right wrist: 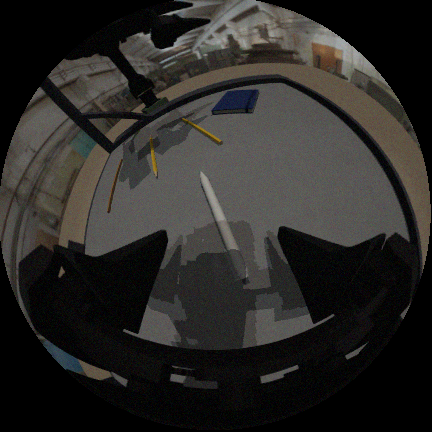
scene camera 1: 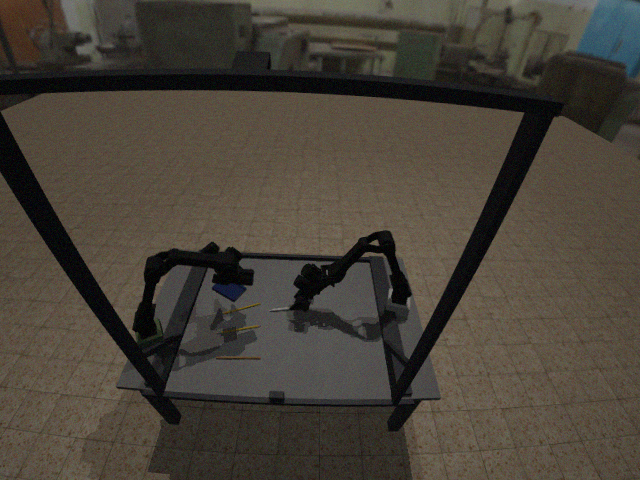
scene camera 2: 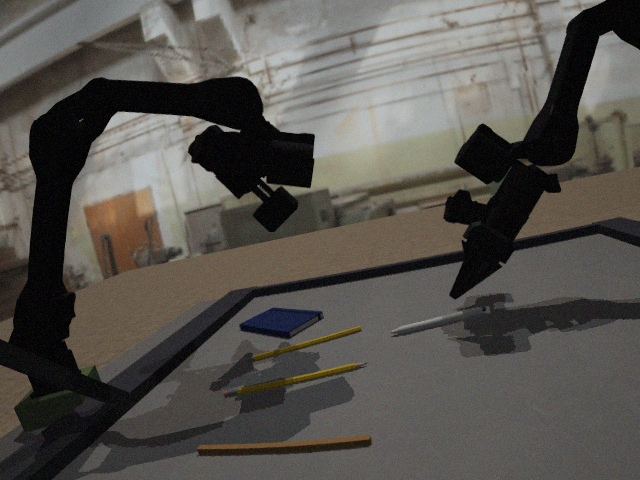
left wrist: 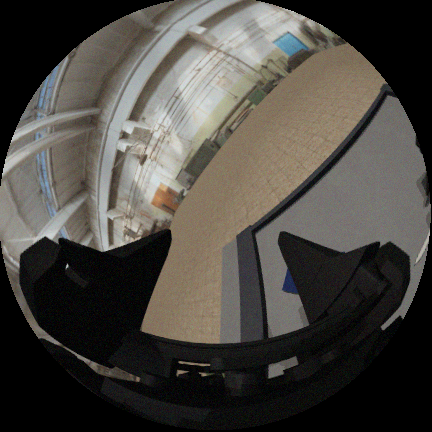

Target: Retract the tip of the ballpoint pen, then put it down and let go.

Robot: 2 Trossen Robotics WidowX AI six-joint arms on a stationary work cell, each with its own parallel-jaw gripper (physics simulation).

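Places are measured from the left arm's base along level axes (x ahead, y left, z up), in millimetres.
Where they show: left gripper, fingertip midpoint: (scene camera 1: 221, 251) (scene camera 2: 247, 189) (left wrist: 226, 236); right gripper, fingertip midpoint: (right wrist: 223, 234) (scene camera 1: 292, 303) (scene camera 2: 454, 295); left arm's base, origin of the base link: (right wrist: 152, 102) (scene camera 1: 147, 330) (left wrist: 217, 381); right arm's base, origin of the base link: (scene camera 1: 399, 298).
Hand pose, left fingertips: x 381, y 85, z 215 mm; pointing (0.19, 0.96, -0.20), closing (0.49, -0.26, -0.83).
Observation:
Things, the pixels of their top centre, and the offset from my left fingertips.
- white ballpoint pen, middle of its top: (right wrist: 216, 214) (scene camera 2: 438, 316) (scene camera 1: 285, 308) 222 mm right, 186 mm ahead, 242 mm down
- orange-brown stick, middle of its top: (scene camera 2: 278, 444) (right wrist: 113, 180) (scene camera 1: 238, 357) 346 mm right, 85 mm back, 248 mm down
- blue notebook, middle of its top: (scene camera 2: 279, 318) (right wrist: 237, 97) (scene camera 1: 229, 287) 12 mm left, 0 mm ahead, 243 mm down
The white ballpoint pen (scene camera 1: 279, 309) (scene camera 2: 431, 323) (right wrist: 217, 215) lies on the grey table, its pointed end toward the pencils. Its rear end is in shadow between and below the right gripper's fingers in the right wrist view; whether its tip is out is too small to tell. My right gripper (scene camera 1: 297, 308) (scene camera 2: 454, 296) (right wrist: 223, 234) is open and empty, pointing down, a little above the pen's rear half, with one finger on each side in its wrist view. My left gripper (scene camera 2: 275, 208) (left wrist: 226, 236) is open and empty, high over the table's left side, away from the pen.
Two yellow pencils (scene camera 1: 241, 308) (scene camera 2: 302, 378) (right wrist: 202, 131) and an orange-brown stick (scene camera 1: 237, 358) (scene camera 2: 284, 445) (right wrist: 115, 186) lie left of the pen in the scene views. A blue notebook (scene camera 1: 229, 290) (scene camera 2: 281, 321) (right wrist: 236, 101) lies at the back left. Dark rails edge the table.

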